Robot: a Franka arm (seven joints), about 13 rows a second.
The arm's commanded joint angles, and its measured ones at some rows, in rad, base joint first. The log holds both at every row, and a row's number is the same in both.
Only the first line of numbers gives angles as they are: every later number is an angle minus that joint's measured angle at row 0.
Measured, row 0:
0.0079 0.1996 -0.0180 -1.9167 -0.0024 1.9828 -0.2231
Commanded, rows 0 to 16:
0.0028 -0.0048 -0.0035 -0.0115 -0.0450 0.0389 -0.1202
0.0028 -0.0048 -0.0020 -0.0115 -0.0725 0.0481 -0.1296
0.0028 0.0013 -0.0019 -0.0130 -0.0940 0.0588 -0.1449
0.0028 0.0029 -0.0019 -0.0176 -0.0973 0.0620 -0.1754
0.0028 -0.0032 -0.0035 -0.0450 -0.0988 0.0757 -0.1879
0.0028 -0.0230 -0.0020 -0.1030 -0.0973 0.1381 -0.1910
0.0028 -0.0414 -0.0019 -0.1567 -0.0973 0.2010 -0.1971
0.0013 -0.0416 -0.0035 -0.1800 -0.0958 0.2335 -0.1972
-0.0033 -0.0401 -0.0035 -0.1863 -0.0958 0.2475 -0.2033
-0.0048 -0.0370 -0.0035 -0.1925 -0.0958 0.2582 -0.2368
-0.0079 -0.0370 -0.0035 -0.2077 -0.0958 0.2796 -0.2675
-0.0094 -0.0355 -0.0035 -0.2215 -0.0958 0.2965 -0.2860
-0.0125 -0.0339 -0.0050 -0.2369 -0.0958 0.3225 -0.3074
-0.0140 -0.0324 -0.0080 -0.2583 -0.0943 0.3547 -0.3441
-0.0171 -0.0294 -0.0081 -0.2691 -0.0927 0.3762 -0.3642
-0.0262 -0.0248 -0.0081 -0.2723 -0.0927 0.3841 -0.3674
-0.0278 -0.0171 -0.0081 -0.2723 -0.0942 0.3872 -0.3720
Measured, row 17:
-0.0129 -0.0020 -0.0103 -0.2452 -0.0820 0.3604 -0.3429
